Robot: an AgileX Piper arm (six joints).
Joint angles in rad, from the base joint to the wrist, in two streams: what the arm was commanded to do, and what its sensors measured. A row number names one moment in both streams.
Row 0, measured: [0.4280 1.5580 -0.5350 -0.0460 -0.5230 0.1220]
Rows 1 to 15, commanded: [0.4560 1.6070 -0.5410 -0.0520 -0.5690 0.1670]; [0.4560 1.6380 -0.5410 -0.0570 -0.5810 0.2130]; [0.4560 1.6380 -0.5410 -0.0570 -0.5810 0.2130]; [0.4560 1.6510 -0.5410 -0.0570 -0.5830 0.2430]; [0.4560 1.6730 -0.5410 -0.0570 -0.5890 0.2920]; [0.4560 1.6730 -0.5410 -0.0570 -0.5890 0.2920]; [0.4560 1.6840 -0.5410 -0.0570 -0.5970 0.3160]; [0.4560 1.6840 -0.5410 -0.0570 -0.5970 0.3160]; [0.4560 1.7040 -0.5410 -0.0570 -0.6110 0.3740]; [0.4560 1.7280 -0.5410 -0.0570 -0.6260 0.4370]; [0.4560 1.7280 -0.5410 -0.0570 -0.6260 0.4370]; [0.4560 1.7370 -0.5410 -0.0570 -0.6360 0.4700]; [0.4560 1.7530 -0.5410 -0.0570 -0.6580 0.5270]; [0.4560 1.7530 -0.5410 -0.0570 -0.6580 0.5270]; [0.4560 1.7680 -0.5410 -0.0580 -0.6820 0.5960]
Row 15, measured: [0.4520 1.7520 -0.5380 -0.0510 -0.6340 0.4970]
